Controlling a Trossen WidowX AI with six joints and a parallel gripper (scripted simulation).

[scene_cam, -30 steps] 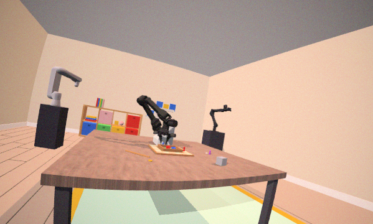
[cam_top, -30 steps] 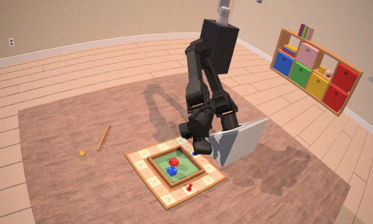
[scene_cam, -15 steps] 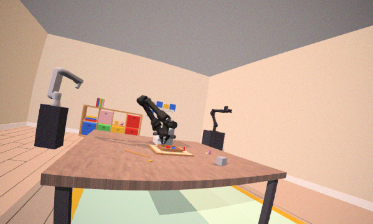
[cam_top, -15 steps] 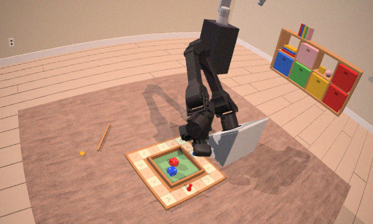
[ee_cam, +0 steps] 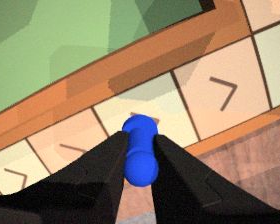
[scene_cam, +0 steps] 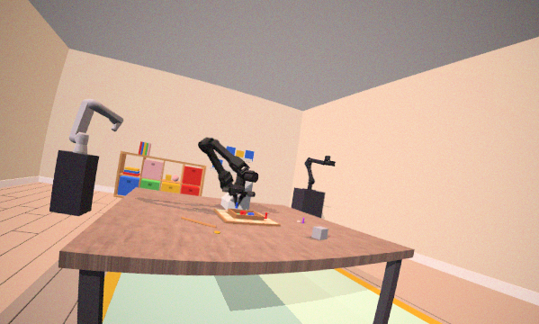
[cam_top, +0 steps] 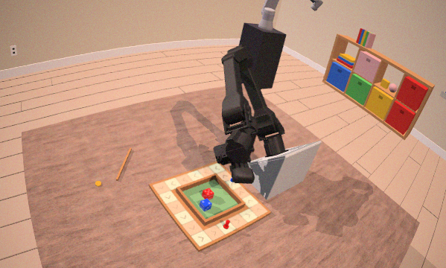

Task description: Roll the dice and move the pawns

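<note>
Right now my gripper tip is 100 mm short of the green tray, 30 mm to the right of it and 40 mm above it. Also, from my gripper tip: wooden stick: 310 mm ahead, 230 mm to the right, 40 mm below; red pawn: 110 mm ahead, 140 mm to the left, 20 mm below; blue pawn: 10 mm above.
</note>
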